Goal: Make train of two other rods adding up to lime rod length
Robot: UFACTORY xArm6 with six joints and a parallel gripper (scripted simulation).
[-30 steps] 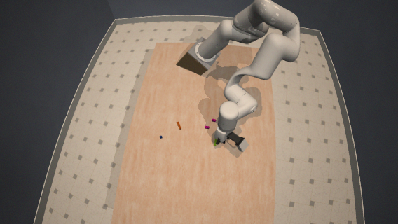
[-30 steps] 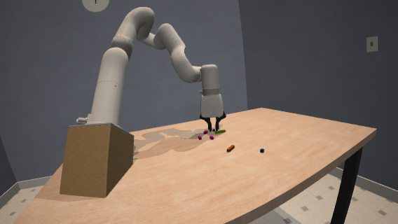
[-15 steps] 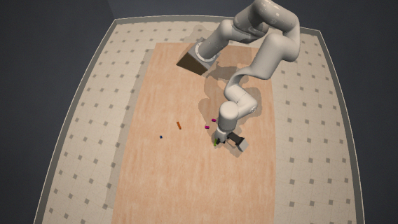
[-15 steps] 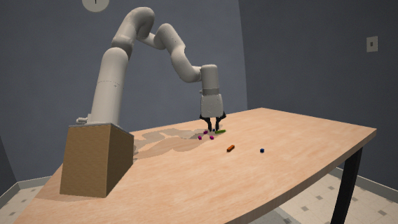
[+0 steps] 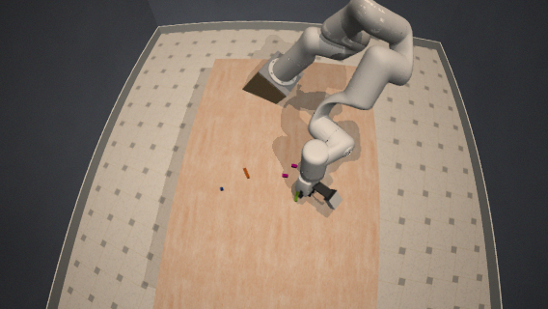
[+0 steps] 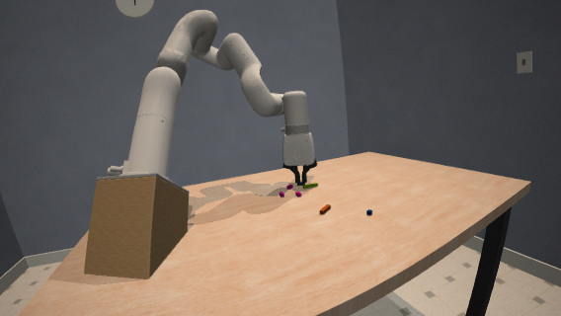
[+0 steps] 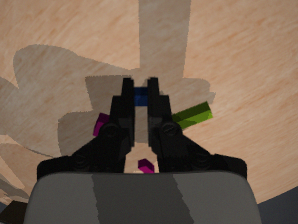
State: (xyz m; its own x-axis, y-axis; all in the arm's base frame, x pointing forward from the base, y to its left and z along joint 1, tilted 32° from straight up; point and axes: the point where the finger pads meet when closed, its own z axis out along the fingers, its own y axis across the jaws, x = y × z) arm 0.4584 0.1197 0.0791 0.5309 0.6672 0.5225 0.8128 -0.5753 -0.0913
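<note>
Now: the lime rod 1 cm ahead of my hand, 4 cm to the right of it and 2 cm below it. Round my hand: orange rod 5 cm behind, 23 cm to the right, 2 cm below.
</note>
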